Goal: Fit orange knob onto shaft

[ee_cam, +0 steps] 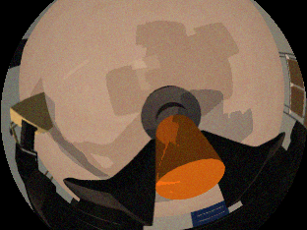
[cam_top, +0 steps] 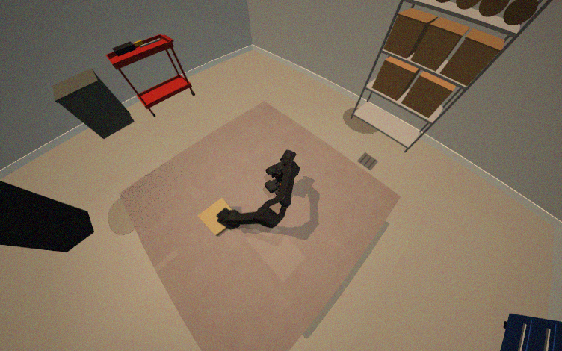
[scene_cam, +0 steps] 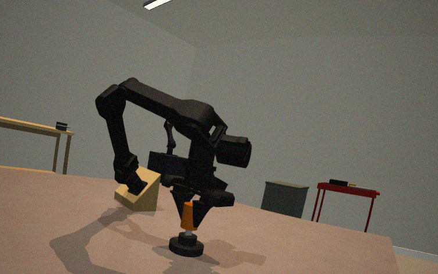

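My gripper tip is now 3 cm below the orange knob. From my gripper tip the other things lie so: round black pedestal 4 cm below.
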